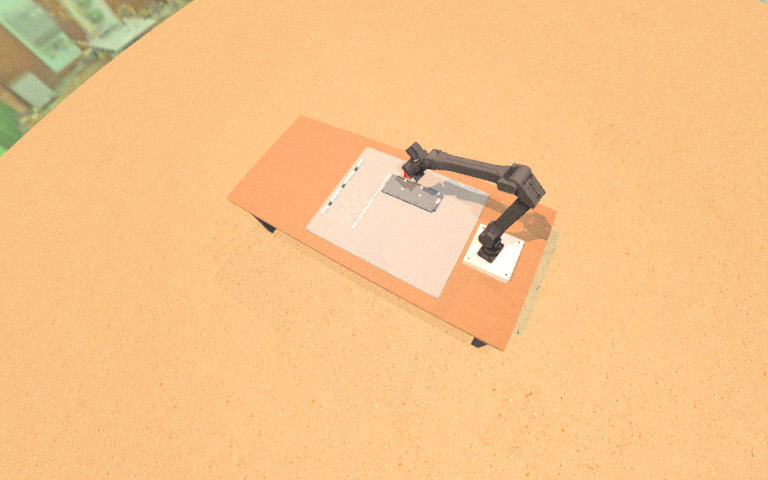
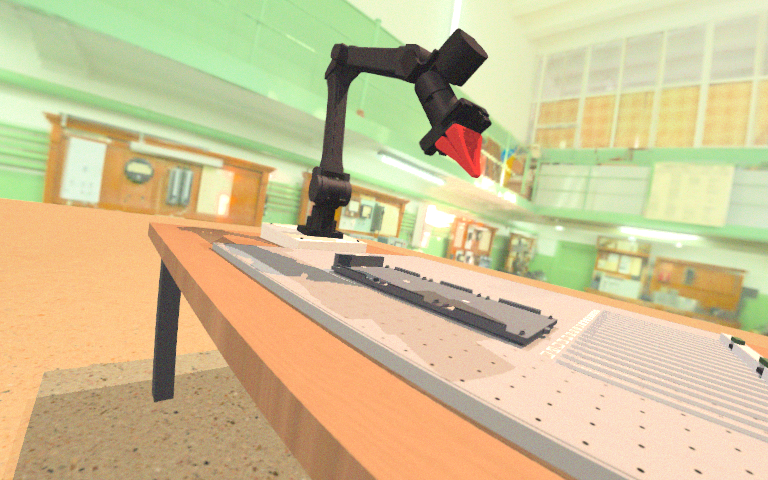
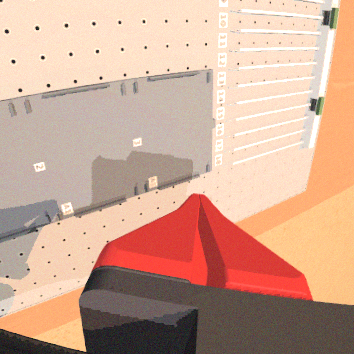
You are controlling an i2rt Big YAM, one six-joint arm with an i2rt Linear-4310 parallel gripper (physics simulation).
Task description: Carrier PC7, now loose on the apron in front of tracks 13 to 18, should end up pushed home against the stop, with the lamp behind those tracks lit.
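Frame: origin at the arm's base, x ahead, y left, z up, level; centimetres.
Where they show: gripper, fingertip midpoint: [image 1: 404,175] [image 2: 476,177] [image 3: 195,204]; arm's base at its link origin: [image 1: 490,250] [image 2: 319,234].
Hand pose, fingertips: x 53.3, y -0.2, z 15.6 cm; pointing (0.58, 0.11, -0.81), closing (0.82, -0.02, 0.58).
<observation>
Things, the pixels of their top centre, and the offset from my fingertips. "spot": a spot on its surface instead. Level surfaces: height alone.
- carrier at its top centre: [image 3: 90,161] [image 2: 433,276] [image 1: 411,190] dx -1.4, dy -3.6, dz -15.4 cm
- white stop strip at a spot on its surface: [image 3: 314,125] spot: dx +36.2, dy -0.3, dz -16.8 cm
- dark green piece at a spot on its surface: [image 3: 320,106] spot: dx +35.3, dy +3.1, dz -16.2 cm
- perforated board at its surface level: dz -18.4 cm
- wooden table at its surface level: dz -19.7 cm
- raised dark block at a spot on its surface: [image 2: 359,260] spot: dx -16.1, dy -7.4, dz -16.3 cm
The carrier [image 1: 419,198] [image 2: 492,308] [image 3: 75,135], a long dark grey plate with low clips and small number tags, lies flat on the apron. Its front end faces the white labels 13 to 18 [image 3: 220,112], close to them and outside the tracks [image 1: 346,204] [image 2: 679,362] [image 3: 272,115]. The white stop strip [image 3: 314,125] runs along the far end of the tracks. A dark green piece [image 3: 320,106] on it, behind tracks 13 to 18, shows no glow. My gripper [image 1: 406,176] [image 2: 475,174] [image 3: 195,204] is shut and empty, its red fingertips above the carrier, apart from it.
The perforated board [image 1: 390,254] [image 2: 453,367] [image 3: 65,45] lies on the wooden table [image 1: 283,164] [image 2: 237,316]. A raised dark block [image 2: 359,260] stands at the carrier's rear end. The arm's white base plate [image 1: 506,266] [image 2: 283,234] is beyond that end. More tracks, 10 to 12, lie beside track 13.
</observation>
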